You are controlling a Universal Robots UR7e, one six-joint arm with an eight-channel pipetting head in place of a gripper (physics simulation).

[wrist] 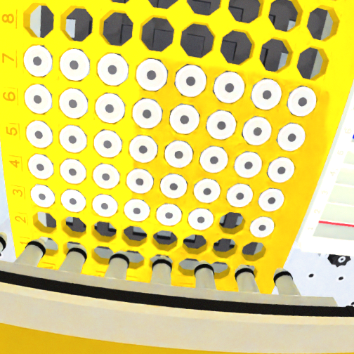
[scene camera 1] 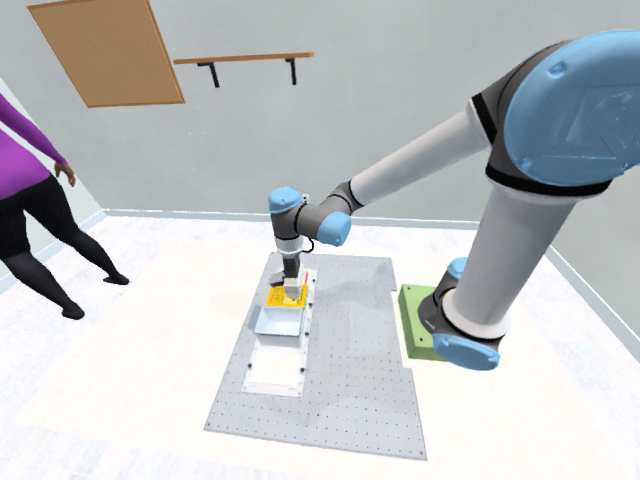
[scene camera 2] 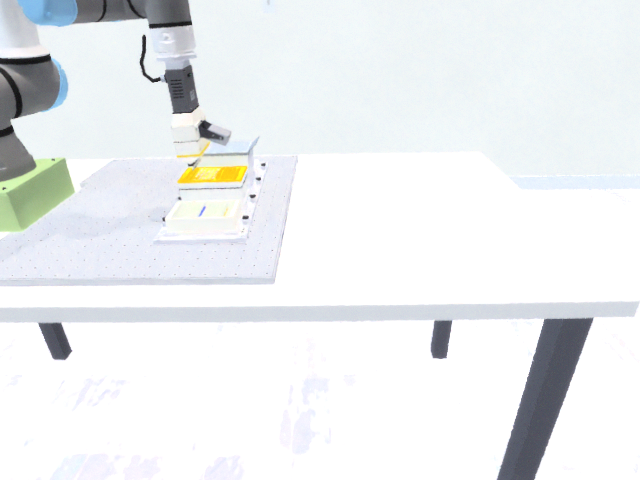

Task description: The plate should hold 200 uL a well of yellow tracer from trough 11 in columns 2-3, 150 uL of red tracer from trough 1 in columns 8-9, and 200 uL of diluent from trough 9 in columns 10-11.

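Note:
My pipetting head point(scene camera 1: 293, 295) point(scene camera 2: 191, 161) point(wrist: 162, 264) is open: the nozzles visible in the wrist view are bare, low over the column 1 end of the yellow tip rack point(scene camera 1: 273, 296) point(scene camera 2: 186, 178) point(wrist: 332, 65). White tips fill columns 3 to 7, except for an empty hole at G3. Columns 1, 2 and 8 are empty. The pale trough reservoir point(scene camera 2: 204, 226) point(wrist: 324, 202) stands beside the rack. Red tracer point(scene camera 1: 306, 277) point(wrist: 337, 224) shows in trough 1, and a yellow strip point(scene camera 2: 225, 211) shows near the other end. The diluent and the plate cannot be made out.
A grey open bin point(scene camera 1: 278, 338) point(scene camera 2: 227, 159) stands on the rack's other side from the reservoir. A white mounting frame point(scene camera 1: 272, 391) extends beyond it on the perforated board point(scene camera 1: 351, 413) point(scene camera 2: 129, 263). The green robot base block point(scene camera 1: 421, 348) point(scene camera 2: 46, 191) stands beside the board. A person point(scene camera 1: 31, 206) stands at the left.

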